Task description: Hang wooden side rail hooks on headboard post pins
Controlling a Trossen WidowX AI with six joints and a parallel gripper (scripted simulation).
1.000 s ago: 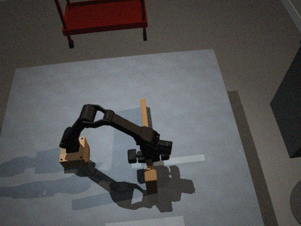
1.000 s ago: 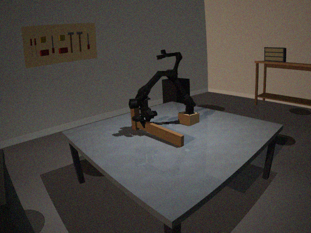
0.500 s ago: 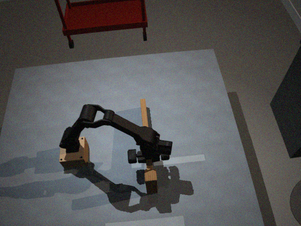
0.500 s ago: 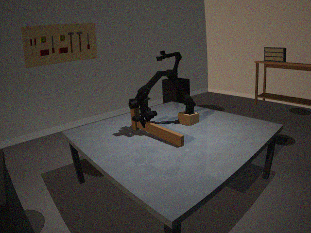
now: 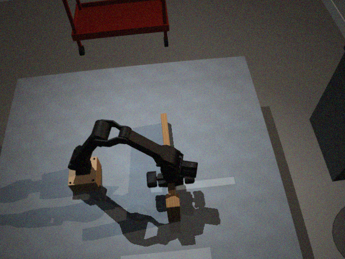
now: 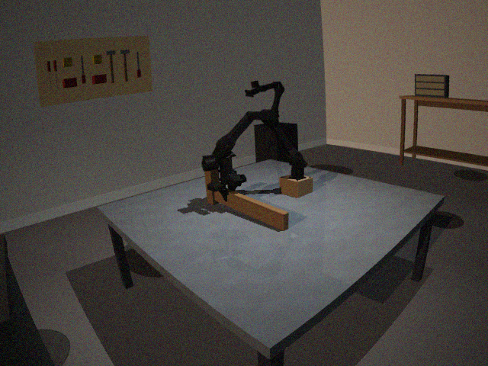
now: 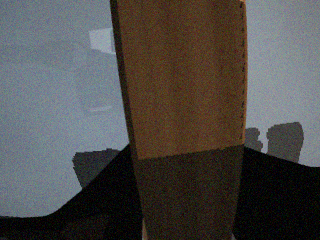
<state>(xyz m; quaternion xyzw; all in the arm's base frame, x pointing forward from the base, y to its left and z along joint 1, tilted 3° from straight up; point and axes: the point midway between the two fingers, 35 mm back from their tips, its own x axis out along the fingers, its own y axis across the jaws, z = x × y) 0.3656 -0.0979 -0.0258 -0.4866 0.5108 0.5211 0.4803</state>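
My gripper tip is now 120 mm to the left of the headboard post and 40 mm below it.
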